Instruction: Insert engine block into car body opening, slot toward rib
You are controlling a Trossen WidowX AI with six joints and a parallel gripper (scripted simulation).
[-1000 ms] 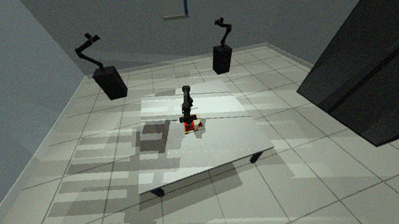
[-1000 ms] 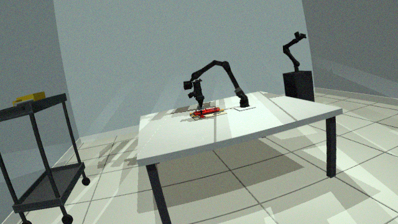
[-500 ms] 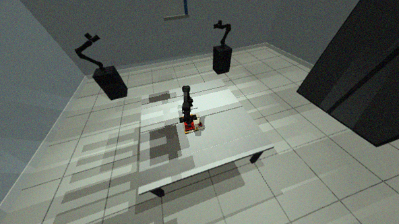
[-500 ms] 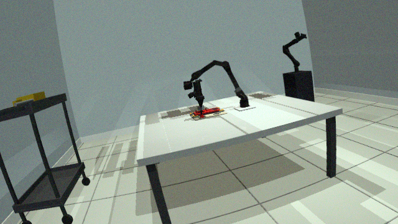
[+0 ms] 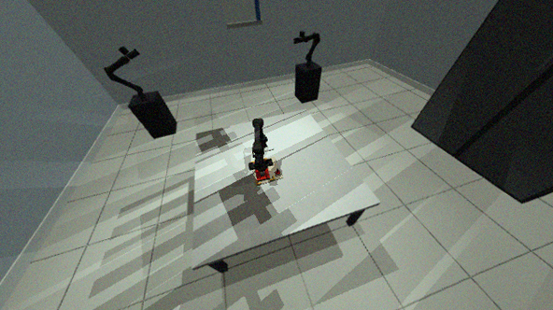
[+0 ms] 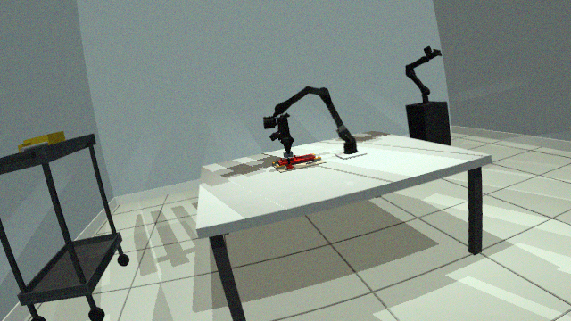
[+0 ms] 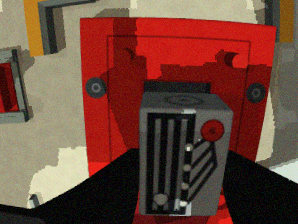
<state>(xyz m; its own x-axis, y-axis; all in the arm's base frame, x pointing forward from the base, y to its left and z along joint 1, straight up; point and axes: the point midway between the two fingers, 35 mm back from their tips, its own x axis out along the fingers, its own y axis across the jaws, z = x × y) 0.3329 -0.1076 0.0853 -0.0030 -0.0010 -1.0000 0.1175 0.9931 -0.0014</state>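
Right now my gripper tip is 1 cm above the grey engine block.
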